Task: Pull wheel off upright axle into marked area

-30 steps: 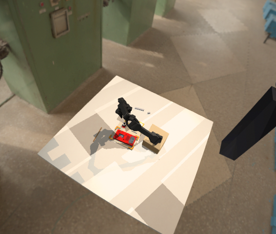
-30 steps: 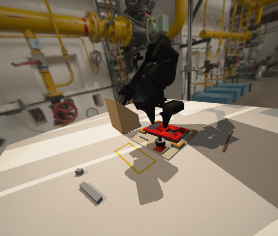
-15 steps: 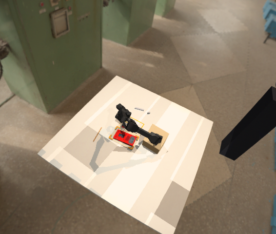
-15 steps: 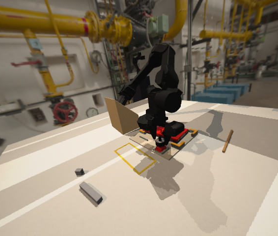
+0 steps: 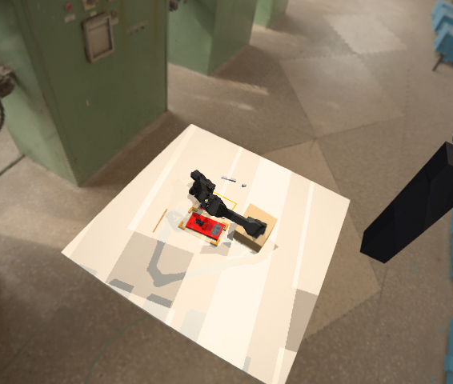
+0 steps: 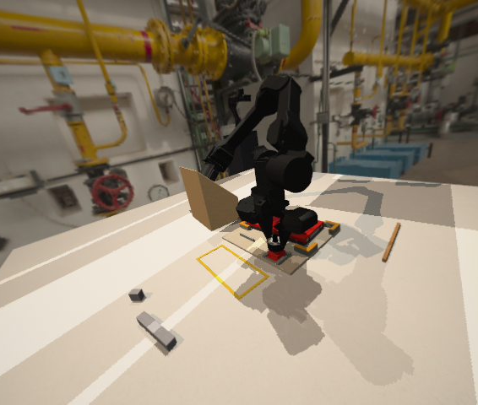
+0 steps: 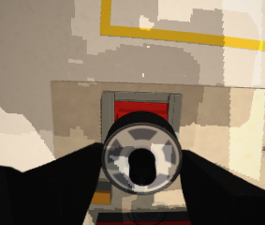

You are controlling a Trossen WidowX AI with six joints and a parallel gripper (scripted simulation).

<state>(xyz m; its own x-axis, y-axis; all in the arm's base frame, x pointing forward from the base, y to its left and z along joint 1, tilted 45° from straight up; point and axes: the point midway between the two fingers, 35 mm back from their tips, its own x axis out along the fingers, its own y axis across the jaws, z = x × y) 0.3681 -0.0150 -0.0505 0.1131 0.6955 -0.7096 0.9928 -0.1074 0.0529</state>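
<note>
My gripper tip is now right at the black wheel. Also, from my gripper tip: wooden stick 21 cm to the left, 17 cm ahead, 4 cm below.
</note>
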